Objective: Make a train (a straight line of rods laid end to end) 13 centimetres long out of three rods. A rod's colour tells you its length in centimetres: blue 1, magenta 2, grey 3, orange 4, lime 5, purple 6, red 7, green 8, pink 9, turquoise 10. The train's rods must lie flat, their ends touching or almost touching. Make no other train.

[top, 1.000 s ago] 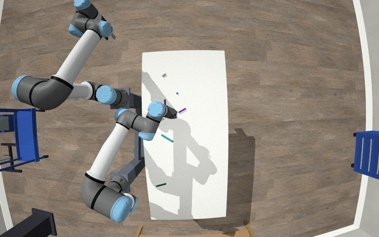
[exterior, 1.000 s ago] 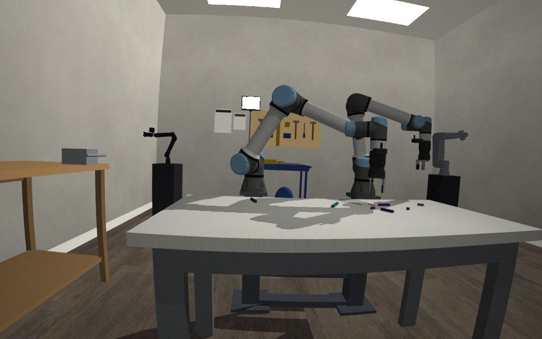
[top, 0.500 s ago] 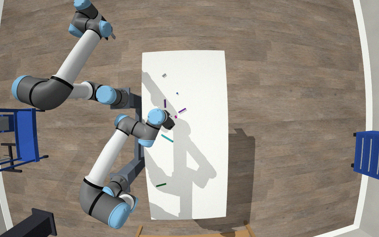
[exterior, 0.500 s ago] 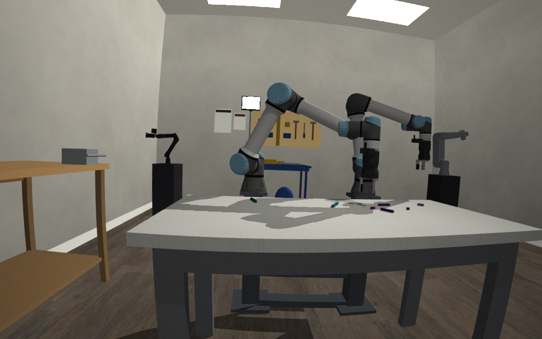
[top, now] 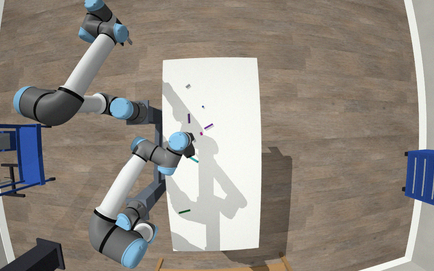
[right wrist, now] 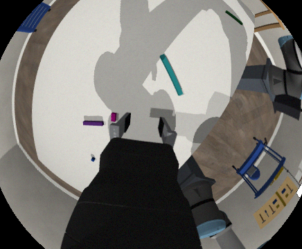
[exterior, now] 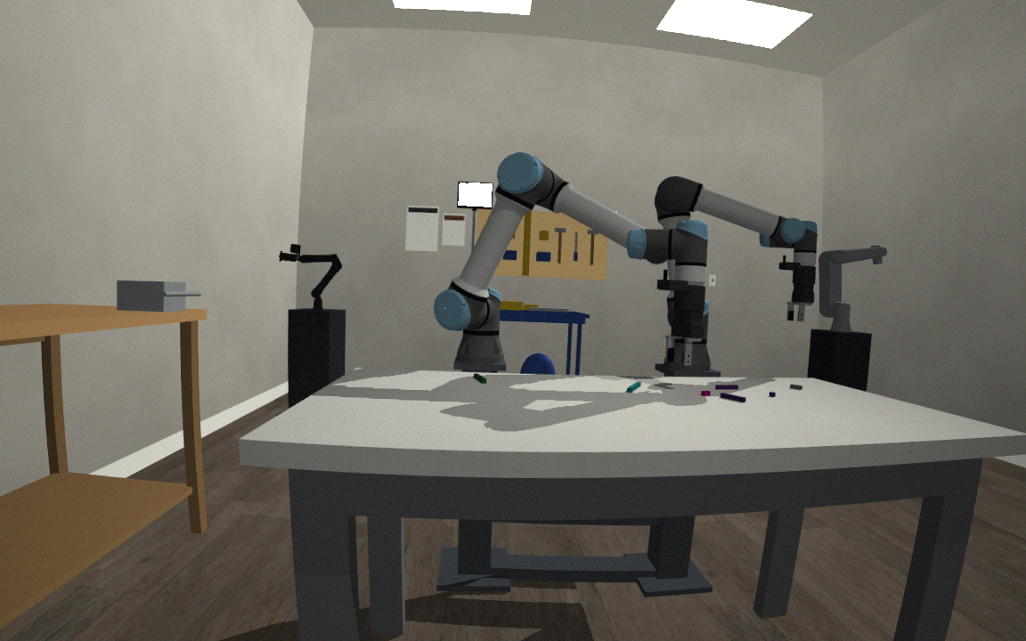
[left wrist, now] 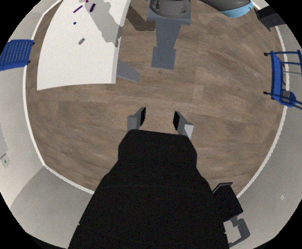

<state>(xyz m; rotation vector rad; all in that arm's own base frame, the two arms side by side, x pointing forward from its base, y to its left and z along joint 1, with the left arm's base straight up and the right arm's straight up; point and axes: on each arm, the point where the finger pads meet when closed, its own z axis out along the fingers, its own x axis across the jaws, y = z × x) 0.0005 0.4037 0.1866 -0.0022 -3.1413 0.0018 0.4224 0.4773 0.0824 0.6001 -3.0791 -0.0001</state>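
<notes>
Right now the turquoise rod is 11 cm to the right of my right hand and 8 cm below it. Round my right hand: blue rod: 22 cm to the left, 8 cm below, 6 cm ahead; grey rod: 35 cm to the left, 8 cm below, 5 cm behind; magenta rod: 8 cm below, 6 cm ahead, 5 cm to the left.
</notes>
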